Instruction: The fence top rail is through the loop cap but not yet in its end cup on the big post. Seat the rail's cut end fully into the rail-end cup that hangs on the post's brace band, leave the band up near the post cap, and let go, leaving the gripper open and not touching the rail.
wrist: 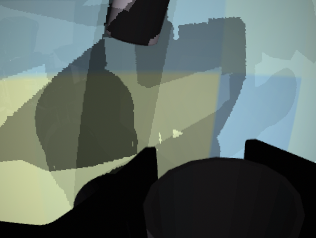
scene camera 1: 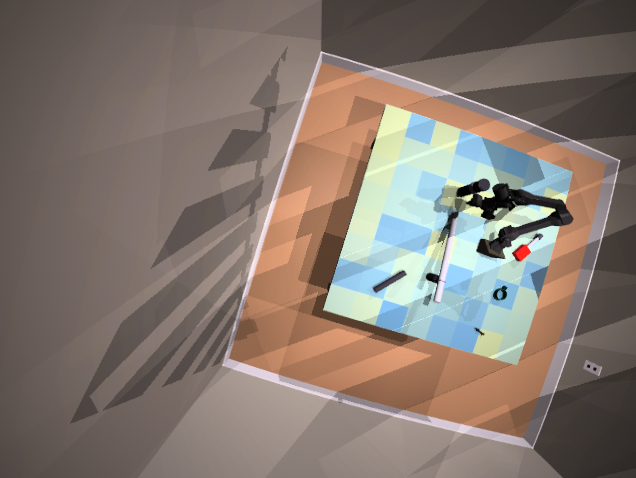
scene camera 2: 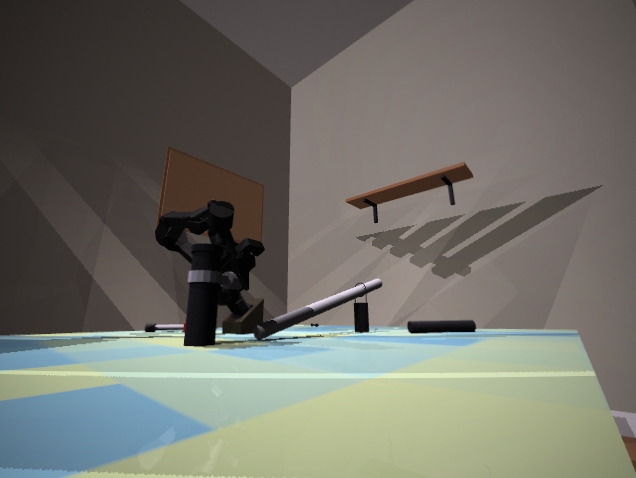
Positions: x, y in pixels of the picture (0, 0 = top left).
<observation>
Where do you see a black cylinder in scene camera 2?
At 455, 325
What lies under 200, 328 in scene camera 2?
A big black post.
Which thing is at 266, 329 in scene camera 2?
A grey top rail.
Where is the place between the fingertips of my gripper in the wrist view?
201, 154
</observation>
